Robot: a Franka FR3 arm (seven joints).
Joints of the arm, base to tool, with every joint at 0 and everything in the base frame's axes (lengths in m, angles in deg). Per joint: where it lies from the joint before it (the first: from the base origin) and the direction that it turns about. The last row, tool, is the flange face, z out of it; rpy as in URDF.
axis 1: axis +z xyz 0 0 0.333
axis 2: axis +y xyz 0 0 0
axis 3: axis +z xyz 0 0 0.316
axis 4: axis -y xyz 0.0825 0 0
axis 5: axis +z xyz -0.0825 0 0.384
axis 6: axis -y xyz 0 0 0
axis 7: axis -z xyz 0.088 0 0
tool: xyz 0 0 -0.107 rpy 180 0 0
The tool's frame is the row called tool.
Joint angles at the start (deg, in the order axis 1, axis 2, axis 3, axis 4, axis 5, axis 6, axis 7):
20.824, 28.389, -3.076, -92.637, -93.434, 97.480, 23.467
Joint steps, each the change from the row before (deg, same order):
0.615, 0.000, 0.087, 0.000, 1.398, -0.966, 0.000
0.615, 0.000, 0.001, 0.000, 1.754, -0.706, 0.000
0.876, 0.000, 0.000, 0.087, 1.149, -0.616, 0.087
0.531, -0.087, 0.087, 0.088, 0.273, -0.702, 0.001
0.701, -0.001, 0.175, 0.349, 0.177, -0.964, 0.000
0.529, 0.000, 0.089, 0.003, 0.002, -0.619, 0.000
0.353, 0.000, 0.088, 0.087, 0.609, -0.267, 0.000
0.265, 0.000, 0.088, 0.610, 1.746, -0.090, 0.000
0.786, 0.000, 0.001, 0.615, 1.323, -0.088, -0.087
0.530, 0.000, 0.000, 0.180, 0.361, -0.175, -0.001
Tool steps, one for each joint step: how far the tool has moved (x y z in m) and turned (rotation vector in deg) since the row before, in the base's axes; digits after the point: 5 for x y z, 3 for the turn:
-0.00335, 0.00559, -0.00114, 0.731, 0.156, -0.854
-0.00339, 0.00516, -0.00188, 1.095, 0.325, -0.892
-0.00333, 0.00870, -0.00043, 0.703, 0.043, -0.243
-0.00218, 0.00556, 0.00185, -0.012, -0.196, -0.133
-0.00223, 0.00822, 0.00319, -0.111, -0.416, -0.057
-0.00219, 0.00570, 0.00049, -0.250, -0.100, 0.072
-0.00172, 0.00428, -0.00011, 0.434, 0.084, -0.106
-0.00091, 0.00399, 0.00208, 1.633, 0.015, -0.596
-0.00200, 0.00933, 0.00285, 1.232, -0.048, 0.080
-0.00169, 0.00586, 0.00099, 0.281, -0.060, 0.206

